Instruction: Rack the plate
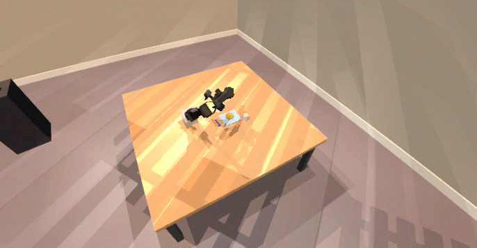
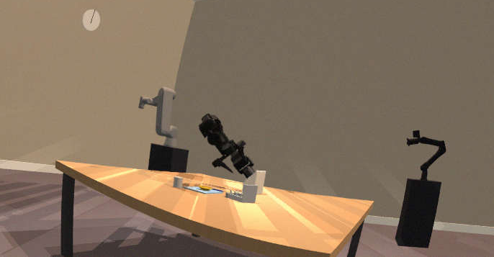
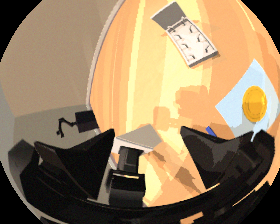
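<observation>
The plate is 13 cm ahead of my gripper tip, 10 cm to the right of it and 12 cm below it. Also, from my gripper tip: dish rack 15 cm ahead, 9 cm to the left, 11 cm below; blue mat 13 cm ahead, 12 cm to the right, 13 cm below; blue spoon 1 cm ahead, 11 cm to the right, 13 cm below.
</observation>
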